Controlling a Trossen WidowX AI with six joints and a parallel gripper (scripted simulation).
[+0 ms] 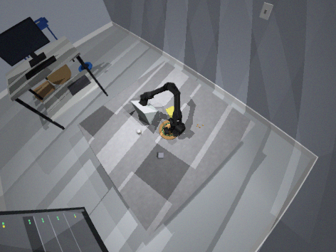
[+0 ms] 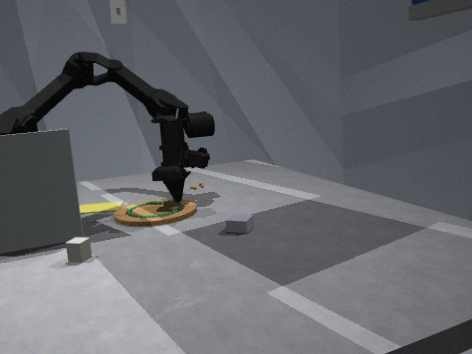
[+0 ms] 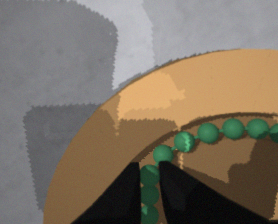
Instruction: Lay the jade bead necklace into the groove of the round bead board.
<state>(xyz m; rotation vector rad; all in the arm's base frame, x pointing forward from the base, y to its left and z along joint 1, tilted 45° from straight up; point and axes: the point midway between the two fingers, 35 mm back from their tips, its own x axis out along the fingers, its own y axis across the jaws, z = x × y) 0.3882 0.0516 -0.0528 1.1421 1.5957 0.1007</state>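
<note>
Right now the yellow sheet is 17 cm behind my gripper tip, 16 cm to the left of it and 2 cm below it. The rest, counted from my gripper tip: grey cube 24 cm to the right, 4 cm ahead, 1 cm below; then beige cube 28 cm behind, 20 cm to the right.
</note>
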